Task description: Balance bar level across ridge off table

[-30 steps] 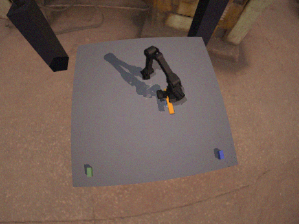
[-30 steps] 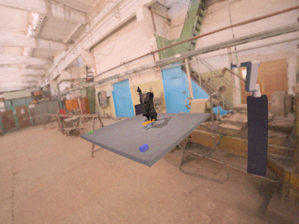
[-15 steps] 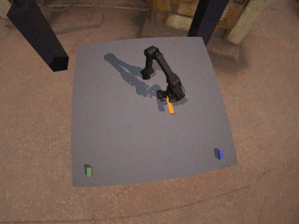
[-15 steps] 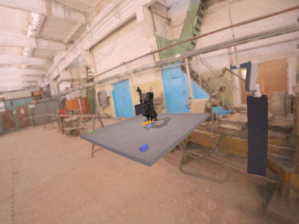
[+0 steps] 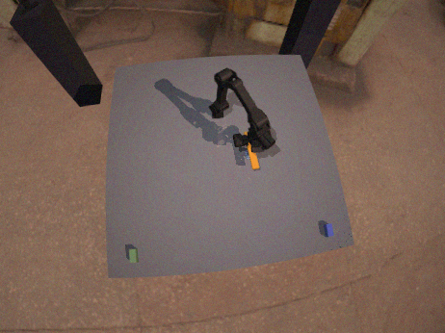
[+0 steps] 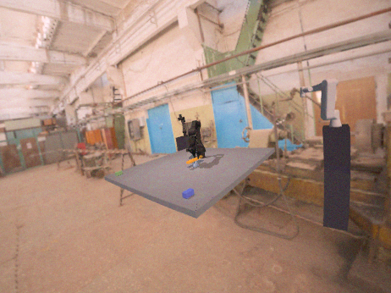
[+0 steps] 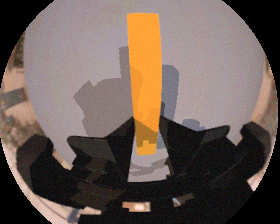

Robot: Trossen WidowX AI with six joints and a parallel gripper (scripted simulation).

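The bar lies 3 cm ahead of my gripper tip. The rest, counted from my gripper tip: green block: 50 cm ahead, 64 cm to the right, 5 cm below; blue block: 50 cm ahead, 36 cm to the left, 5 cm below.
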